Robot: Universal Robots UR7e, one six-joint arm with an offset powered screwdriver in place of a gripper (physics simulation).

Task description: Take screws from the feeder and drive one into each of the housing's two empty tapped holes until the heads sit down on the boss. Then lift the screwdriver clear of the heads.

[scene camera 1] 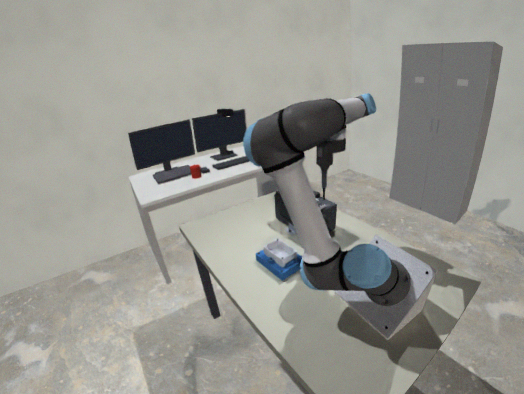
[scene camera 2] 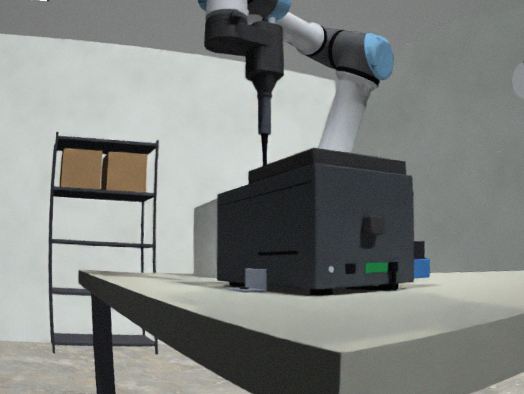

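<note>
The powered screwdriver (scene camera 1: 324, 192) (scene camera 2: 265, 156) hangs upright, its thin bit pointing down at the top of the dark screw feeder (scene camera 1: 328, 217) (scene camera 2: 270, 225). In the scene camera 2 view the bit's tip is hidden behind the feeder's raised top edge, so contact and any screw on it cannot be told. The light grey open housing (scene camera 1: 281, 252) sits in the blue fixture (scene camera 1: 284, 272) (scene camera 2: 422, 268) on the table, left of the arm in the scene camera 1 view and apart from the screwdriver. Its tapped holes are too small to make out.
The arm's lower link partly hides the feeder in the scene camera 1 view. The grey base block (scene camera 1: 419, 295) stands on the table (scene camera 1: 235, 250) (scene camera 2: 300, 320). A small grey bracket (scene camera 2: 256, 279) is beside the feeder. A white desk (scene camera 1: 165, 192) with monitors and a grey cabinet (scene camera 1: 420, 125) stand behind.
</note>
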